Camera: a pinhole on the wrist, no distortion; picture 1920 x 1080 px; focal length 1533.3 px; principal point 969.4 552.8 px. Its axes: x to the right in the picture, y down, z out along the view. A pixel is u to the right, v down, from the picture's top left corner.
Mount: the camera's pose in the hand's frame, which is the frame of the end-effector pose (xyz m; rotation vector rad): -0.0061 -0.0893 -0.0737 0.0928 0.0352 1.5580
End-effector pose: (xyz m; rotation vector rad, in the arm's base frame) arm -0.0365 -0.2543 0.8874 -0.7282 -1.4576 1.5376
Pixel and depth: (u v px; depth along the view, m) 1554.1 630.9 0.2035
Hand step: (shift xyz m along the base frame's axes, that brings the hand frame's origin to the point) -0.1124 -0.0624 0.0379
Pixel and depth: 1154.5 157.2 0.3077
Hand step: -0.2301 -0.0241 0.1102
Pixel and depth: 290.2 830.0 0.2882
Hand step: -0.1250 -0.1466 0.2472
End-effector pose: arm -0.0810 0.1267 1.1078 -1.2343 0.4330 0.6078
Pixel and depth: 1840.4 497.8 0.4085
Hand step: -0.0531 0.3614 -0.0251
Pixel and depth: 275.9 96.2 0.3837
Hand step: 0.2784 0.2499 0.2045
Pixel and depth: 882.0 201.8 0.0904
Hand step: 0.0794 -0.0022 0.0631
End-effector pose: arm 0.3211 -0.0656 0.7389 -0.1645 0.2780 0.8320
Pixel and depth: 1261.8 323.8 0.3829
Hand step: 0.1310 0.1147 0.2664
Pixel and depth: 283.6 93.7 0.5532
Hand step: 0.4778 0.0178 0.3838
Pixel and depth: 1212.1 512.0 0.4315
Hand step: 0.1181 0.0944 0.3288
